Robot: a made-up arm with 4 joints. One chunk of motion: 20 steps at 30 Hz.
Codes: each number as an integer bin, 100 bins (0 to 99) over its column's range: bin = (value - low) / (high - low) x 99, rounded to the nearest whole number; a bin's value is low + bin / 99 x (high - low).
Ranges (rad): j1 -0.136..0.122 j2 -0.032..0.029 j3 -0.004..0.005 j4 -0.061..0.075
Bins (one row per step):
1: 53 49 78 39
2: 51 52 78 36
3: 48 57 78 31
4: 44 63 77 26
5: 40 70 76 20
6: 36 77 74 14
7: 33 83 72 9
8: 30 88 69 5
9: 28 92 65 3
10: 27 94 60 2
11: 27 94 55 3
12: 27 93 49 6
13: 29 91 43 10
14: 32 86 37 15
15: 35 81 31 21
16: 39 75 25 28
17: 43 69 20 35
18: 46 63 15 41
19: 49 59 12 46
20: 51 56 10 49
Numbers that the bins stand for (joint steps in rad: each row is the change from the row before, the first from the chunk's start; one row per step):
1: 0.00212 -0.00181 0.00309 -0.00742
2: -0.00309 0.00004 0.00309 -0.01155
3: -0.01091 0.00312 0.00309 -0.01841
4: -0.02133 0.00682 0.00300 -0.02528
5: -0.03176 0.01113 0.00291 -0.03353
6: -0.04218 0.01544 0.00273 -0.04177
7: -0.05000 0.01914 0.00255 -0.04864
8: -0.05782 0.02222 0.00227 -0.05413
9: -0.06303 0.02469 0.00191 -0.05688
10: -0.06564 0.02592 0.00145 -0.05825
11: -0.06564 0.02592 0.00100 -0.05688
12: -0.06564 0.02530 0.00045 -0.05276
13: -0.06042 0.02407 -0.00009 -0.04726
14: -0.05261 0.02099 -0.00064 -0.04039
15: -0.04479 0.01791 -0.00118 -0.03215
16: -0.03436 0.01421 -0.00173 -0.02254
17: -0.02394 0.01052 -0.00218 -0.01292
18: -0.01612 0.00682 -0.00264 -0.00468
19: -0.00830 0.00435 -0.00291 0.00219
20: -0.00309 0.00251 -0.00309 0.00631

